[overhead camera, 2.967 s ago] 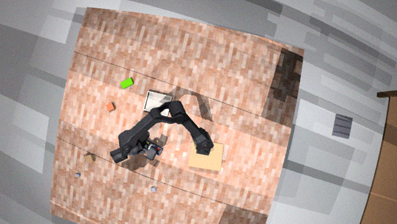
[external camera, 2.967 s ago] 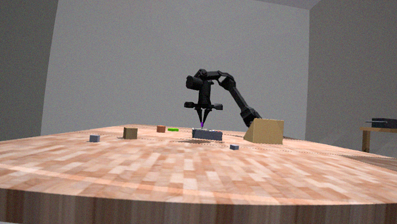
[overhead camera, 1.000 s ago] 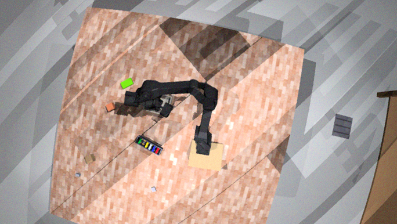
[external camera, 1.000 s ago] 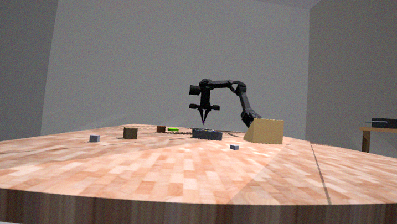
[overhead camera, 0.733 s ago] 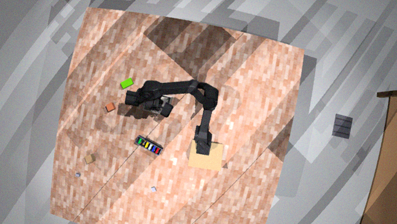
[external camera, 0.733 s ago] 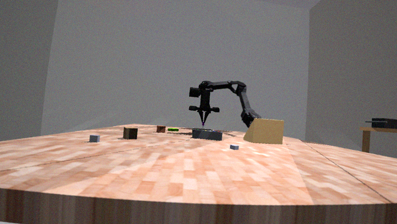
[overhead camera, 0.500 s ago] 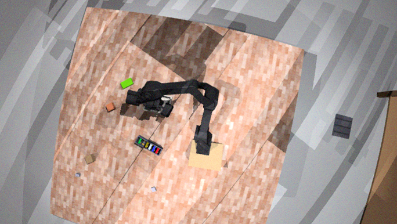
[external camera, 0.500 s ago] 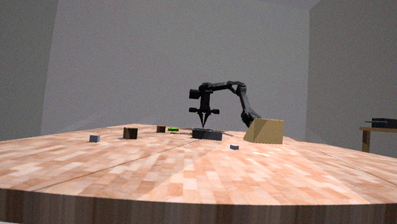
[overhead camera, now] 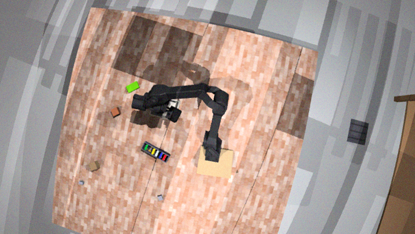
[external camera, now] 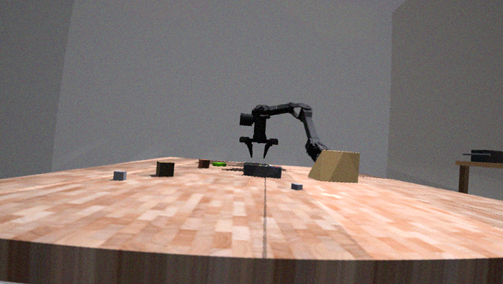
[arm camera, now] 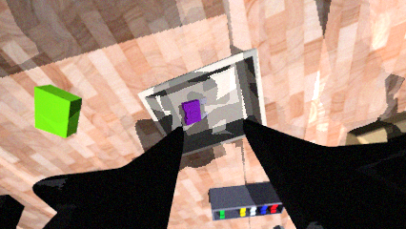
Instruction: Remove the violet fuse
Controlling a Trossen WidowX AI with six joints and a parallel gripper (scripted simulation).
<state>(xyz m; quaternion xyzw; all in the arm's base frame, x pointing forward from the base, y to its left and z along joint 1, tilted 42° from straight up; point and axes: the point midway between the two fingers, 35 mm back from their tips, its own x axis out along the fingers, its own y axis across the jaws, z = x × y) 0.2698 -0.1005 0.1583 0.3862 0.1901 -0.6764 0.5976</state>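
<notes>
My gripper tip is 40 mm above the violet fuse and 10 mm short of it. From my gripper tip the other things lie so: tan block: 370 mm to the left, 330 mm ahead, 40 mm below; brown block: 250 mm ahead, 60 mm to the left, 40 mm below; tray: 60 mm below.
</notes>
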